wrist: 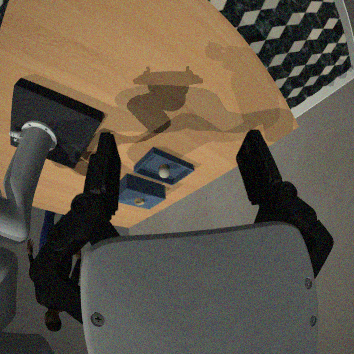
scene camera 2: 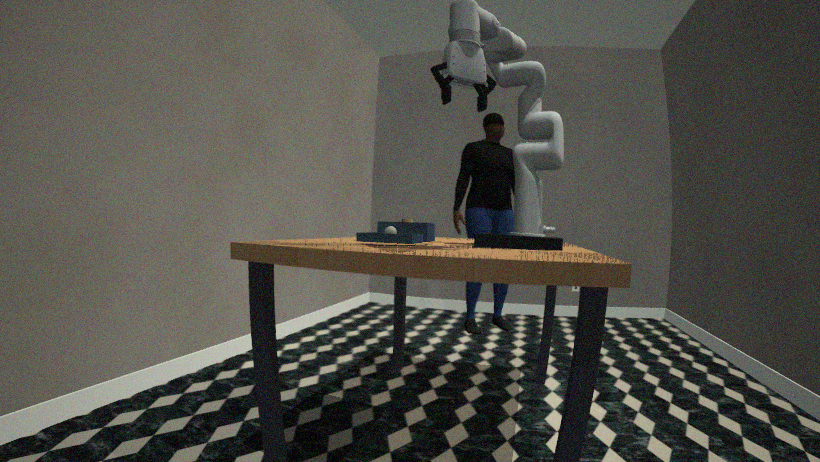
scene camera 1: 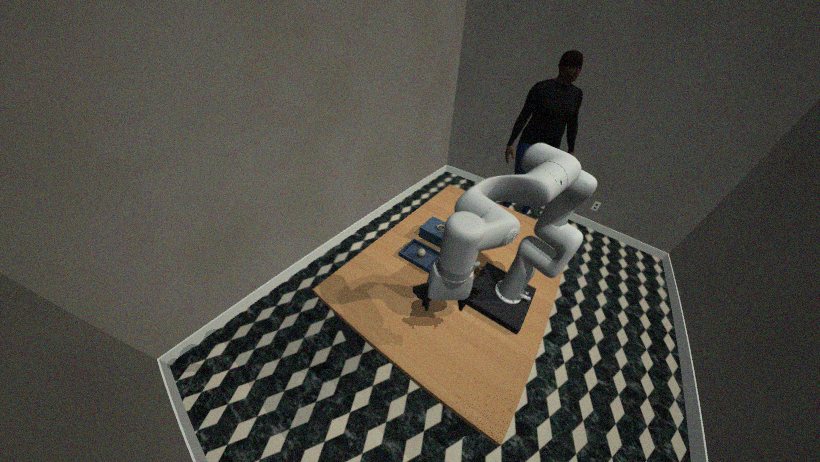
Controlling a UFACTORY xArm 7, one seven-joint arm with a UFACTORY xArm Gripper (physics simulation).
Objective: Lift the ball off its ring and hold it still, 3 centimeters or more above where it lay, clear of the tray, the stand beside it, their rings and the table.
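Frame: origin at the arm's base, x ahead, y left, z up, level; centimetres.
Where they show: gripper, fingertip midpoint: (wrist: pixel 181 143) (scene camera 2: pixel 464 106) (scene camera 1: pixel 442 306); arm's base, link origin: (wrist: pixel 39 135) (scene camera 2: pixel 526 236) (scene camera 1: pixel 508 292).
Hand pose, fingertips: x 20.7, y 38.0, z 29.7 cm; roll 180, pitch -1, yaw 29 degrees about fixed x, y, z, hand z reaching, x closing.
Observation:
Things, the pixels of their top centre, and the offset from my fingertips. "pt": a spot on its surface instead.
- small whitish ball, top centre: (scene camera 2: pixel 390 226) (wrist: pixel 164 176) (scene camera 1: pixel 421 249) dx +24.3, dy -41.0, dz -27.7 cm
- low blue tray, top centre: (scene camera 2: pixel 390 233) (wrist: pixel 163 171) (scene camera 1: pixel 421 252) dx +24.3, dy -41.0, dz -30.2 cm
- tan ring, surface spot: (scene camera 2: pixel 407 220) (scene camera 1: pixel 440 229) pt dx +21.3, dy -57.1, dz -25.5 cm
A small whitish ball (scene camera 1: pixel 421 252) (scene camera 2: pixel 390 230) (wrist: pixel 164 171) rests in the low blue tray (scene camera 1: pixel 408 257) (scene camera 2: pixel 367 236) (wrist: pixel 182 172); its ring cannot be made out beneath it. A taller blue stand (scene camera 1: pixel 428 233) (scene camera 2: pixel 425 231) (wrist: pixel 153 193) is beside the tray, with a tan ring (scene camera 1: pixel 439 227) (scene camera 2: pixel 407 220) (wrist: pixel 139 201) on its top. My gripper (scene camera 1: pixel 443 308) (scene camera 2: pixel 462 105) (wrist: pixel 181 143) is wide open and empty. It is high above the table, well above the ball and off to its side. In scene camera 1 the arm hides part of the stand and the tray.
The wooden table (scene camera 1: pixel 476 373) (scene camera 2: pixel 430 268) (wrist: pixel 90 30) bears the tray, the stand and the black base plate (scene camera 1: pixel 507 318) (scene camera 2: pixel 499 242) (wrist: pixel 55 112) of the arm. A person (scene camera 1: pixel 548 111) (scene camera 2: pixel 487 177) stands beyond the table. Arm shadows fall on the table.

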